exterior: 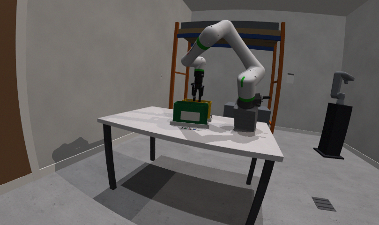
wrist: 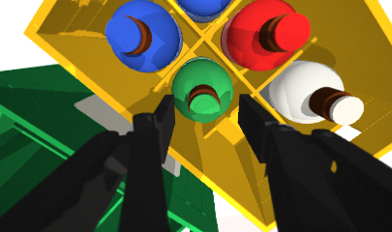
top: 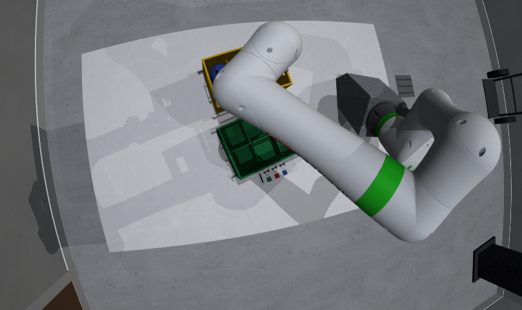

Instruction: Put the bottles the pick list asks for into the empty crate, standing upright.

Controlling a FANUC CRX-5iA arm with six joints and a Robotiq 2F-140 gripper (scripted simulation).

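My hand is 100 mm above the green-label bottle. Round my hand: yellow crate: 100 mm below, 40 mm to the right; then red bottle: 100 mm below, 90 mm to the right, 10 mm ahead; then blue-label bottle: 100 mm below, 90 mm ahead, 80 mm to the right.
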